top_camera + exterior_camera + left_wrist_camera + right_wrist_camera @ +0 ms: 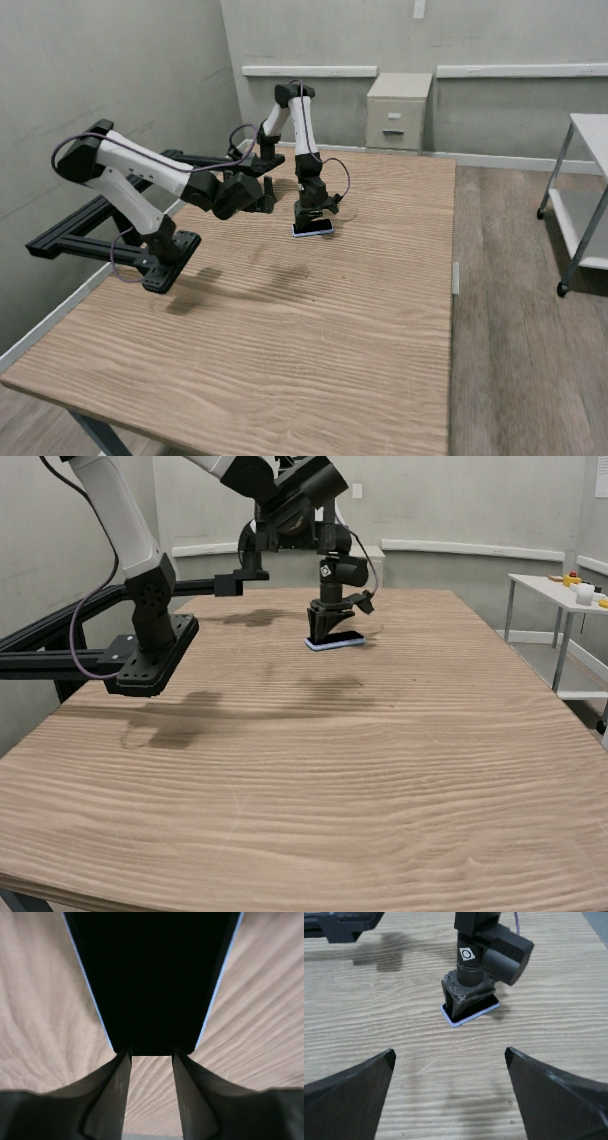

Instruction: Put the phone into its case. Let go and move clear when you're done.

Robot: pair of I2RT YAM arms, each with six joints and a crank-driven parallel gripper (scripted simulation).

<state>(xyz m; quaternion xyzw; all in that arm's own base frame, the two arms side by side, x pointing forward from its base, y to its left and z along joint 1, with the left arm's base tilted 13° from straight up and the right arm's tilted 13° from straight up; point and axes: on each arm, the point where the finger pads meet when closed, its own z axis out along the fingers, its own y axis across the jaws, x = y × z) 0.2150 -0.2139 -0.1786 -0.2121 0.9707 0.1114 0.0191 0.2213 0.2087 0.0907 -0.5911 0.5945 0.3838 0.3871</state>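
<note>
My left gripper is now 50 mm short of the black phone, 20 mm to the right of it and 10 mm above it.
</note>
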